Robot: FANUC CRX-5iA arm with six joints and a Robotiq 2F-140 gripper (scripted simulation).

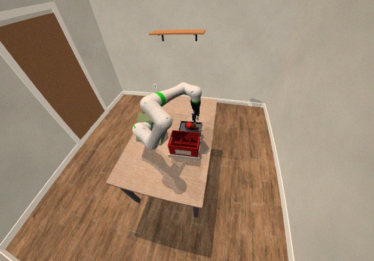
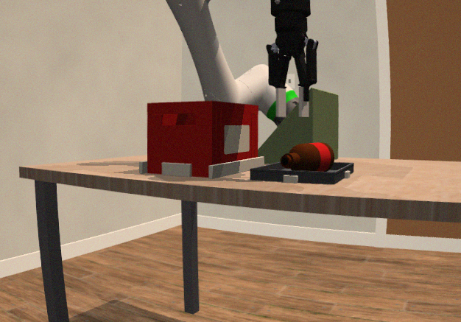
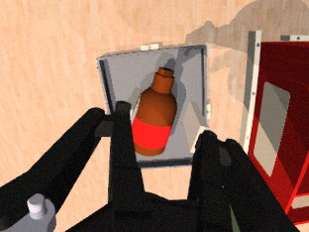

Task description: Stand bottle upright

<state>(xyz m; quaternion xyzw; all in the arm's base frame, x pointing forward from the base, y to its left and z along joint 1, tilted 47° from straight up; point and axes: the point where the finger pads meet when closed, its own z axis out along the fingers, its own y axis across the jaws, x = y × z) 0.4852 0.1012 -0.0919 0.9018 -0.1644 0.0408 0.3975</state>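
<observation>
Now: the brown bottle 13 cm below my hand, 5 cm behind it and 2 cm to the left of it. From my hand the other things lie so: dark tray (16 cm below, 7 cm behind, 2 cm to the left); then red crate (26 cm to the right, 9 cm below, 8 cm behind).
</observation>
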